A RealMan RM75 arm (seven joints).
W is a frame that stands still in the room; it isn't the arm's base.
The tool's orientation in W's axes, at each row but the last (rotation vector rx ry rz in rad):
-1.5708 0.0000 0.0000
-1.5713 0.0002 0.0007
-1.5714 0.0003 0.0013
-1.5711 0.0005 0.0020
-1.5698 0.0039 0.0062
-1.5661 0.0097 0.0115
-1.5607 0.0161 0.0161
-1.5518 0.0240 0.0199
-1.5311 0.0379 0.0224
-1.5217 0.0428 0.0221
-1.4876 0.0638 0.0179
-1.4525 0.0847 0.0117
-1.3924 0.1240 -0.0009
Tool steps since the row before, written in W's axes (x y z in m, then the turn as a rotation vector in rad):
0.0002 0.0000 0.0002 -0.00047 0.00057 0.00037
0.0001 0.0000 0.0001 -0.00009 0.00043 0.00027
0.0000 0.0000 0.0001 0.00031 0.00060 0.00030
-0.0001 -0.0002 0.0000 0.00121 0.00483 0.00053
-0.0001 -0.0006 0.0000 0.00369 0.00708 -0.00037
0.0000 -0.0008 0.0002 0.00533 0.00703 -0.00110
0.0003 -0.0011 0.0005 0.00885 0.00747 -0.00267
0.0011 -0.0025 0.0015 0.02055 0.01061 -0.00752
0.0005 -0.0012 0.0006 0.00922 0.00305 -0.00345
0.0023 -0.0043 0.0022 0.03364 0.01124 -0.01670
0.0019 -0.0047 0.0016 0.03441 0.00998 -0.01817
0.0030 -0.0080 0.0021 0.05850 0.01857 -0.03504
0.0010 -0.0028 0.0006 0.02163 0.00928 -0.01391
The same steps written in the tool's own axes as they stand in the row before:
0.0002 -0.0002 0.0000 -0.00047 -0.00037 0.00057
0.0001 -0.0001 0.0000 -0.00009 -0.00027 0.00043
0.0000 -0.0001 0.0000 0.00031 -0.00030 0.00060
-0.0001 0.0000 -0.0002 0.00121 -0.00053 0.00483
-0.0001 0.0000 -0.0006 0.00370 0.00035 0.00707
0.0000 -0.0002 -0.0008 0.00535 0.00106 0.00702
0.0003 -0.0005 -0.0011 0.00890 0.00256 0.00744
0.0011 -0.0016 -0.0025 0.02073 0.00714 0.01053
0.0005 -0.0007 -0.0012 0.00932 0.00321 0.00301
0.0023 -0.0025 -0.0042 0.03417 0.01583 0.01090
0.0019 -0.0021 -0.0045 0.03505 0.01715 0.00955
0.0032 -0.0032 -0.0075 0.05979 0.03346 0.01734
0.0011 -0.0012 -0.0026 0.02201 0.01374 0.00861

